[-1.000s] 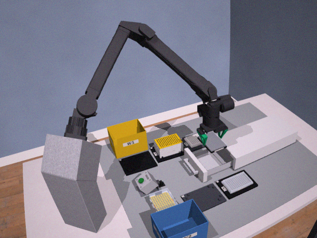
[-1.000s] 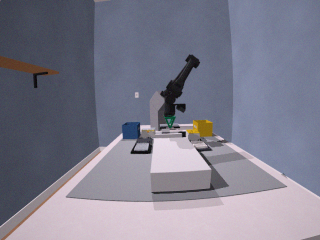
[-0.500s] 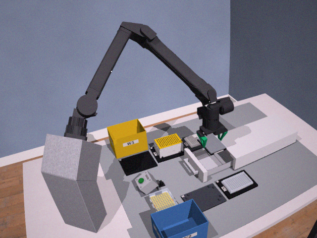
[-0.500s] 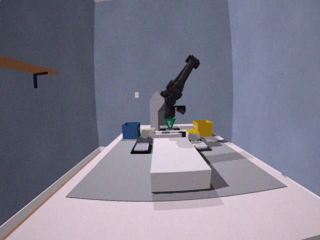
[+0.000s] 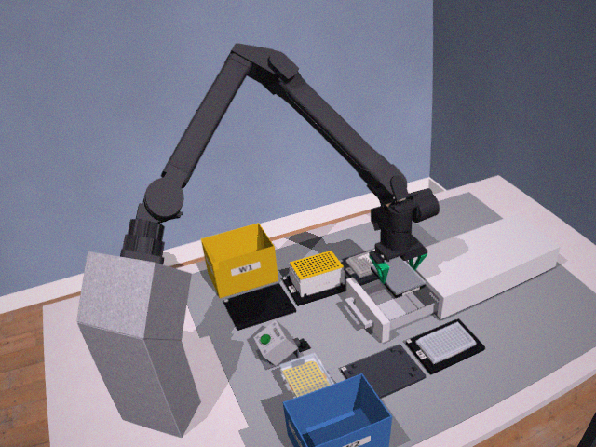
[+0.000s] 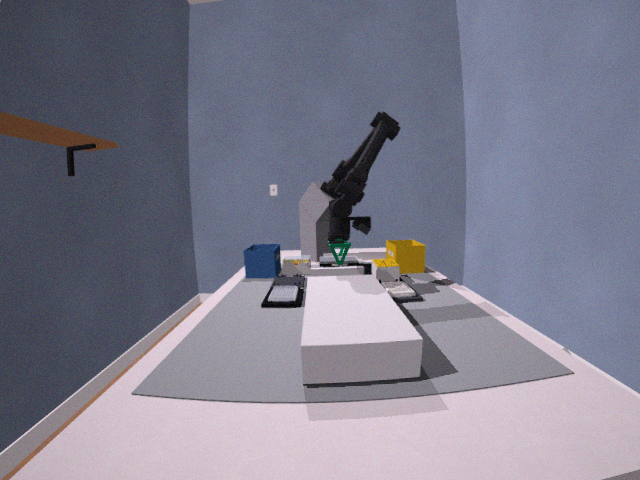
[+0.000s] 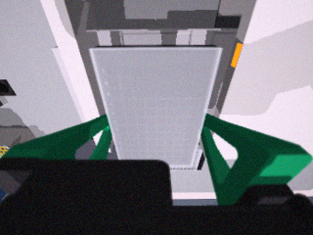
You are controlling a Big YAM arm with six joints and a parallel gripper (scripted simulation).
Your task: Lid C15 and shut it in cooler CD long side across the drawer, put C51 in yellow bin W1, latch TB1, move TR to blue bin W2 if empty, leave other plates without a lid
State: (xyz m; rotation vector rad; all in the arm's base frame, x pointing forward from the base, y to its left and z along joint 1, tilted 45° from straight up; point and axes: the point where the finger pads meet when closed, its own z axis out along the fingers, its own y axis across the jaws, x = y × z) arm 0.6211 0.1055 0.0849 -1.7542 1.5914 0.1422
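Right now my hand is 90 mm above the cooler drawer, 40 mm short of it and 10 mm to the right of it. Also, from my hand: black plate (right at my hand); white cooler CD (160 mm ahead, 80 mm below, 40 mm to the left); clear plate lid (right at my hand).
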